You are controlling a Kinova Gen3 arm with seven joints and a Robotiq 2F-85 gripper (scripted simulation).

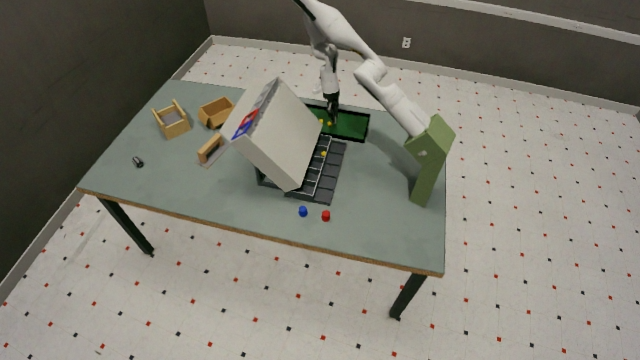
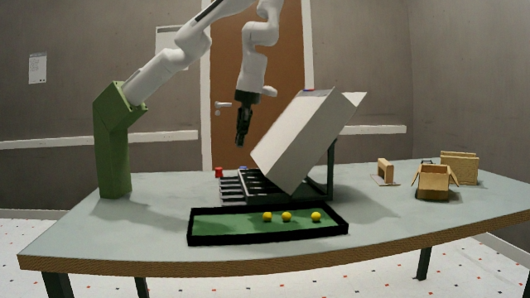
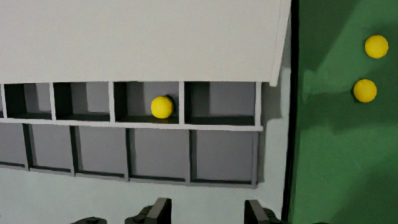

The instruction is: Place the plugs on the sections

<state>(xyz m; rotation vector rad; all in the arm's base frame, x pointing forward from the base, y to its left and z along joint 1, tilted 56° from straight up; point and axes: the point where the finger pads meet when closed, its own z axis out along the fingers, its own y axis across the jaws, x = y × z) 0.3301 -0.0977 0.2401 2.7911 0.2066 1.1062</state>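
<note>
Right now the green marble tray is 4 cm ahead of my hand, 17 cm to the right of it and 19 cm below it. Also, from my hand: cardboard box (65 cm ahead, 5 cm to the right, 16 cm below); then white cover (16 cm ahead, 16 cm to the left, 1 cm above); then wooden crate (87 cm ahead, 7 cm to the left, 15 cm below).
</note>
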